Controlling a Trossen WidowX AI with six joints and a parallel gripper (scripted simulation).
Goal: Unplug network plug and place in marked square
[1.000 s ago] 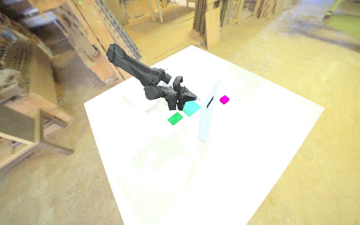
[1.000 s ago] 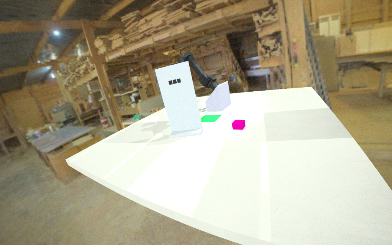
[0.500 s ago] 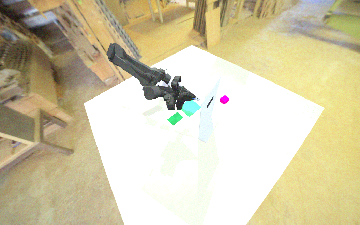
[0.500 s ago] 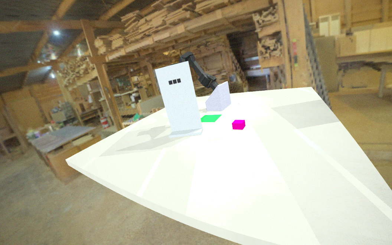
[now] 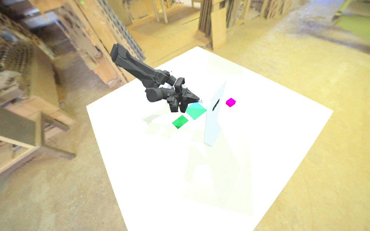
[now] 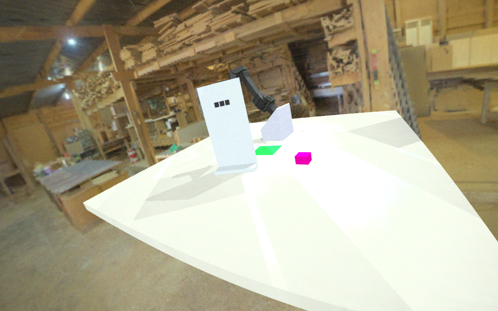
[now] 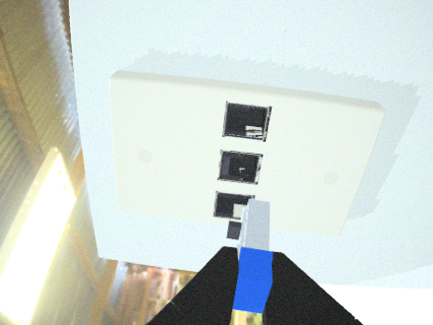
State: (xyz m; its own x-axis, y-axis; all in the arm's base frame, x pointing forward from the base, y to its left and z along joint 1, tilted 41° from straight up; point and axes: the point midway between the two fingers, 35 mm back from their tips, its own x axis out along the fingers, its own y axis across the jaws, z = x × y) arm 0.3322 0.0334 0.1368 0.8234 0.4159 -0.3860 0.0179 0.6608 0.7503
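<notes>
My gripper tip is now 13 cm past the green patch, 6 cm to the right of it and 26 cm above it. Also, from my gripper tip: pale panel (7 cm ahead, 4 cm to the left, 10 cm below); then blue plug (right at my gripper tip); then thin pale tab (1 cm ahead).
</notes>
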